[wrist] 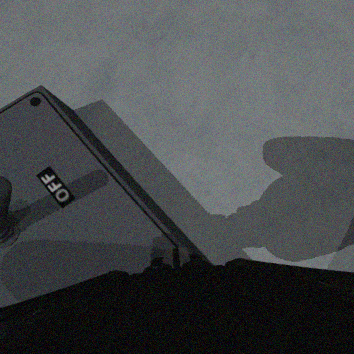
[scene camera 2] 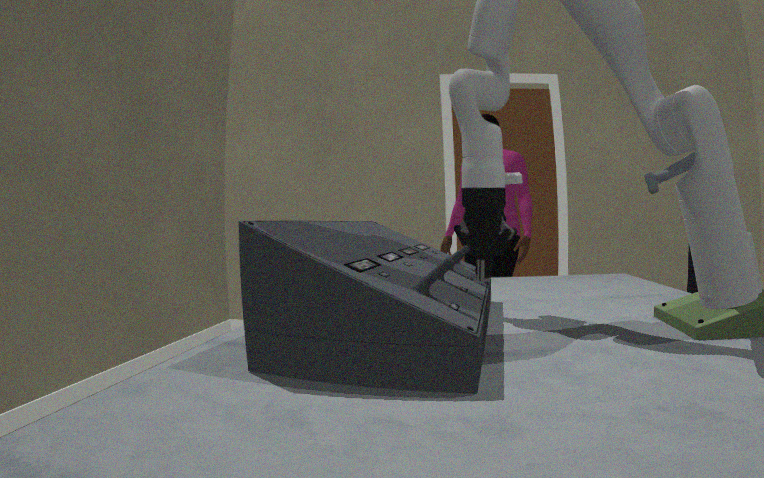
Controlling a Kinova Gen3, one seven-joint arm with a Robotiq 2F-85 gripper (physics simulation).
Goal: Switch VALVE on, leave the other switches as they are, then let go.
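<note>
A dark grey sloped console (scene camera 2: 360,321) (wrist: 90,220) stands on the table. Square plates (scene camera 2: 362,264) run across its slope; their lettering is unreadable, so I cannot tell which switch is VALVE. A switch lever (scene camera 2: 442,271) (wrist: 5,197) sticks up from the slope, leaning toward the low edge; part of it shows at the left edge of the wrist view, near an OFF label (wrist: 56,187). Other levers are hidden or hard to separate. My gripper (scene camera 2: 480,271) (wrist: 176,263) is shut and empty, pointing down at the console's low edge beyond the near lever. Contact cannot be told.
The arm's green base (scene camera 2: 684,318) stands on the pale table (scene camera 2: 366,439) at the right. A person in a pink top (scene camera 2: 515,160) stands behind the arm, before a brown door (scene camera 2: 540,129). Shadows of the arm and console fall on the table.
</note>
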